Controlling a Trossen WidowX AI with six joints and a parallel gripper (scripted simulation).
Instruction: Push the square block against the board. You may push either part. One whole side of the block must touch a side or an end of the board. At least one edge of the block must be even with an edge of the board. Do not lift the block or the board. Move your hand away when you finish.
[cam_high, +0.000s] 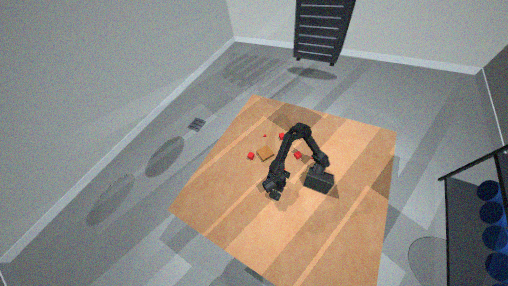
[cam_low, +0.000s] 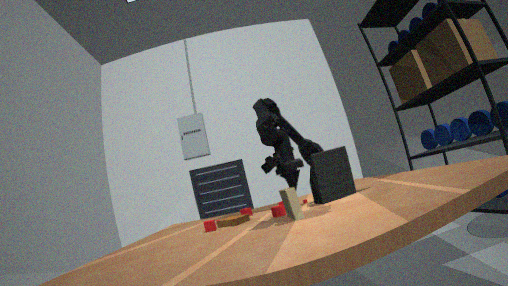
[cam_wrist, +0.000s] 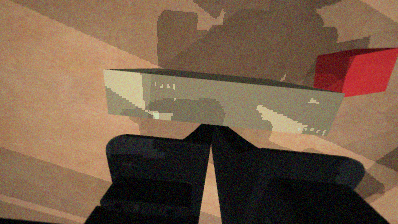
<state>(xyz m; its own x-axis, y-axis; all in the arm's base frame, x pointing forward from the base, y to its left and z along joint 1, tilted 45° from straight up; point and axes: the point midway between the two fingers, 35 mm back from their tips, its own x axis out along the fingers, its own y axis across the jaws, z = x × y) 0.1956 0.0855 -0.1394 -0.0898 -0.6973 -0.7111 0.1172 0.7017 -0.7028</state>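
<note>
Now: the board 2 cm ahead of my gripper tip and 3 cm below it. The rest, counted from my gripper tip: square block (20 cm ahead, 26 cm to the right, 7 cm below).
</note>
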